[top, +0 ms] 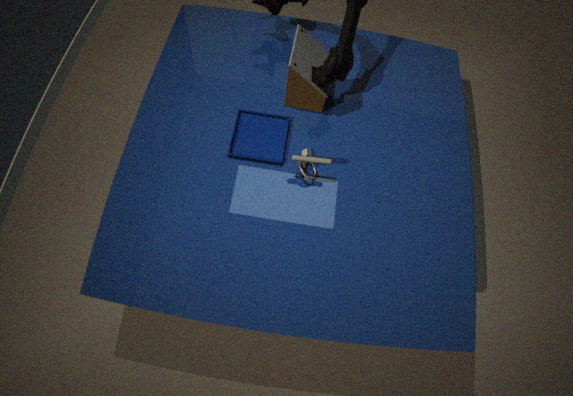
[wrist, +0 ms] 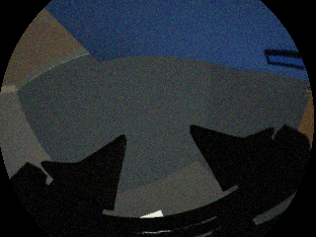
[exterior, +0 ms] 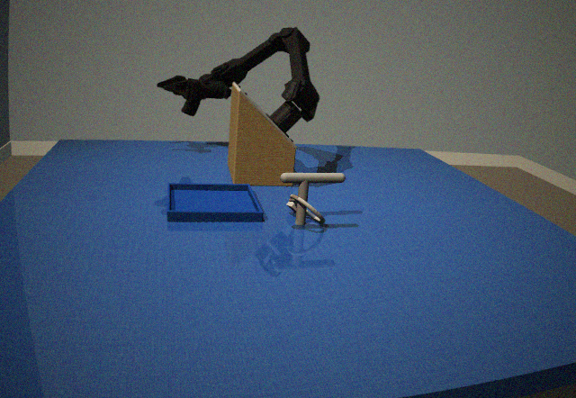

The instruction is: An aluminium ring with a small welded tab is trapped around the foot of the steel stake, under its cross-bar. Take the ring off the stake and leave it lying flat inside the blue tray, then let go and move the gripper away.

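The aluminium ring lies 650 mm ahead of my gripper tip, 260 mm to the left of it and 170 mm below it. Also, from my gripper tip: blue tray 540 mm ahead, 90 mm to the left, 190 mm below.
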